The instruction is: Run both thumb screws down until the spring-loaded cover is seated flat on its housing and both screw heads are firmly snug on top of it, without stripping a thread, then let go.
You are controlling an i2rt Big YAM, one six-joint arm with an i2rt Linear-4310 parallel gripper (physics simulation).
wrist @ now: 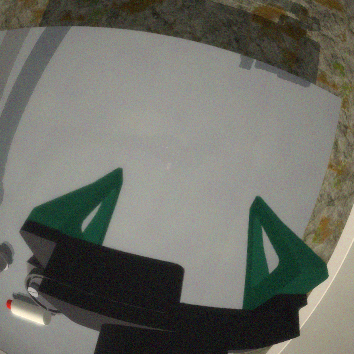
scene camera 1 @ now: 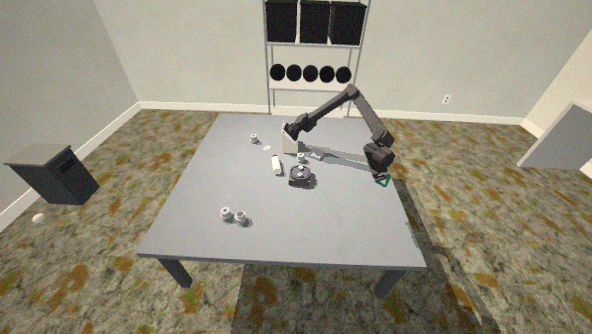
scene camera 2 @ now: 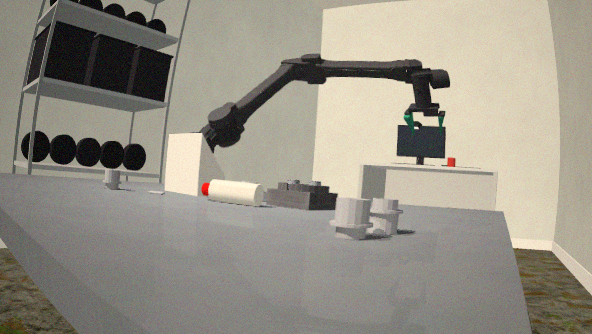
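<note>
A dark square housing stands mid-table with a round dark cover on top. Two pale screw heads stand on the cover, the rear one and the front one; in scene camera 2 they are the left head and the right head. Whether the cover lies flat and the heads touch it is too small to tell. In the wrist view the gripper body hides most of the assembly. My gripper is open and empty, high above the table's right side, well apart from the housing.
A white bottle with a red cap lies left of the housing. A small pale spool stands behind it. Two spools stand front left, another back left. The white arm base is behind.
</note>
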